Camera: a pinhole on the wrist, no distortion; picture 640 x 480 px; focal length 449.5 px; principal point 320.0 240.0 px. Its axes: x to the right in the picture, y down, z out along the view. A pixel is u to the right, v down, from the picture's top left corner.
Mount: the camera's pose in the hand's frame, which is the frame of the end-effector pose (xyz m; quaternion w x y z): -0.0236 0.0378 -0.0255 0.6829 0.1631 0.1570 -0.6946
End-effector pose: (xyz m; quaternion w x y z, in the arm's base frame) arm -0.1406 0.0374 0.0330 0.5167 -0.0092 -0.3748 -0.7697
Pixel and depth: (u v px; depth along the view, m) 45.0 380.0 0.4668
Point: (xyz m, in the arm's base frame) -0.3219 0.2318 0.5037
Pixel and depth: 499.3 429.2 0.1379
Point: -0.2421 0.0693 0.0576
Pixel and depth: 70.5 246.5 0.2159
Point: -0.1729 0.1747 0.2118
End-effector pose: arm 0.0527 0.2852 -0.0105 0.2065 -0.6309 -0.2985 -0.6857
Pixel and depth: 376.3 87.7 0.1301
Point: 0.1011 0.3595 -0.0820
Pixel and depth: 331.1 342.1 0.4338
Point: 0.2025 0.6540 0.0429
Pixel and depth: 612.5 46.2 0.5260
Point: -0.0257 0.8243 -0.3355
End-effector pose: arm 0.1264 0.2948 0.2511 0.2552 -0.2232 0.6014 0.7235
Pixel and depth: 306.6 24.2 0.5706
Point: 0.4762 0.7775 0.3836
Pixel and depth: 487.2 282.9 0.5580
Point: 0.3571 0.7326 0.0075
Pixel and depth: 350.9 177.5 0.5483
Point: 0.3523 0.7611 0.2194
